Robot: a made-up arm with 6 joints. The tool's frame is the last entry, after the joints. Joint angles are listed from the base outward.
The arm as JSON. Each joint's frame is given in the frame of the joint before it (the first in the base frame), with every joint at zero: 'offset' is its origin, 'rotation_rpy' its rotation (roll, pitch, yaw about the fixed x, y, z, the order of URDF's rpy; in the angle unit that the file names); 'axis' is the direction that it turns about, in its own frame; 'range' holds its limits. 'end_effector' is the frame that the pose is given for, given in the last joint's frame.
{
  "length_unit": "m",
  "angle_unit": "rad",
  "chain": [
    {
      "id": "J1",
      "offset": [
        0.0,
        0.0,
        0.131
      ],
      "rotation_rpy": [
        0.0,
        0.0,
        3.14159
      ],
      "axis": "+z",
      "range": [
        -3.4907,
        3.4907
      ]
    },
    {
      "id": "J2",
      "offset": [
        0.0,
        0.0,
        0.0
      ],
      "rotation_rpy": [
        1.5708,
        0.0,
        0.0
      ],
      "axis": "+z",
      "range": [
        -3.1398,
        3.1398
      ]
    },
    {
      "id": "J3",
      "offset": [
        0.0,
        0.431,
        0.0
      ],
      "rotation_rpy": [
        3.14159,
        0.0,
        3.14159
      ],
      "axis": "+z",
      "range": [
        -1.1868,
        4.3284
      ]
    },
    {
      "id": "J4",
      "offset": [
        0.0,
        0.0,
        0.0
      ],
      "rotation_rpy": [
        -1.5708,
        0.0,
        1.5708
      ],
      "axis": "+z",
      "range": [
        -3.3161,
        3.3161
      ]
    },
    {
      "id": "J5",
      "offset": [
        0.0,
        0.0,
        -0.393
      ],
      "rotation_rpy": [
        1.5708,
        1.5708,
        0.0
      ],
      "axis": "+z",
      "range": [
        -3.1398,
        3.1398
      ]
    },
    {
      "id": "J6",
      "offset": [
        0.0,
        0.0,
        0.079
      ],
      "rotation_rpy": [
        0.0,
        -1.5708,
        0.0
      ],
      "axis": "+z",
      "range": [
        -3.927,
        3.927
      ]
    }
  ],
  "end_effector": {
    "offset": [
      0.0,
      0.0,
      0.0
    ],
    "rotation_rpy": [
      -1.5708,
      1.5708,
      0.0
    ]
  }
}
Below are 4 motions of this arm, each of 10 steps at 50 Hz.
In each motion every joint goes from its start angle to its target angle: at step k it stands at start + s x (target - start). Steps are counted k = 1, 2, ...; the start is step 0. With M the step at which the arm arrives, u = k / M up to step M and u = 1 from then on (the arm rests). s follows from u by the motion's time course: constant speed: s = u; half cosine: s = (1 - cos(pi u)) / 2; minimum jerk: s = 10 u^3 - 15 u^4 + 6 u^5.
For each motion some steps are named. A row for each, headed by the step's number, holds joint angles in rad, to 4 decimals.
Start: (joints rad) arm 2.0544 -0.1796 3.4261 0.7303 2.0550 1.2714
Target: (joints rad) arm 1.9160 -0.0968 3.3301 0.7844 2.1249 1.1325
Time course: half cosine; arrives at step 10
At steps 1, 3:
1: 2.0510 -0.1776 3.4238 0.7316 2.0567 1.2680
3: 2.0259 -0.1625 3.4063 0.7415 2.0694 1.2428

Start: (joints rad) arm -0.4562 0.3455 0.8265 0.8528 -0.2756 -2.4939
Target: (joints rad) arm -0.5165 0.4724 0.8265 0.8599 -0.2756 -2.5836
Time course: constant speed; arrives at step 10
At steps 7, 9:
7: -0.4984 0.4343 0.8265 0.8578 -0.2756 -2.5567
9: -0.5105 0.4597 0.8265 0.8592 -0.2756 -2.5746

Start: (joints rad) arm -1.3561 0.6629 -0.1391 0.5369 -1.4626 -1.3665
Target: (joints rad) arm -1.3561 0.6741 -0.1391 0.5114 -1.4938 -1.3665
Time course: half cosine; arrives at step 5
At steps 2, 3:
2: -1.3561 0.6668 -0.1391 0.5281 -1.4734 -1.3665
3: -1.3561 0.6702 -0.1391 0.5202 -1.4830 -1.3665

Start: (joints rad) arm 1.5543 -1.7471 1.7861 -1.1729 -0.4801 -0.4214
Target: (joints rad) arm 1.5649 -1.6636 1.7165 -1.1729 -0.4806 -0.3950
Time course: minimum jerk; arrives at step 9
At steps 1, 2, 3, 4, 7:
1: 1.5544 -1.7461 1.7853 -1.1729 -0.4801 -0.4211
2: 1.5551 -1.7407 1.7808 -1.1729 -0.4801 -0.4194
3: 1.5565 -1.7296 1.7715 -1.1729 -0.4802 -0.4159
4: 1.5585 -1.7140 1.7585 -1.1729 -0.4803 -0.4109
7: 1.5641 -1.6700 1.7218 -1.1729 -0.4806 -0.3970

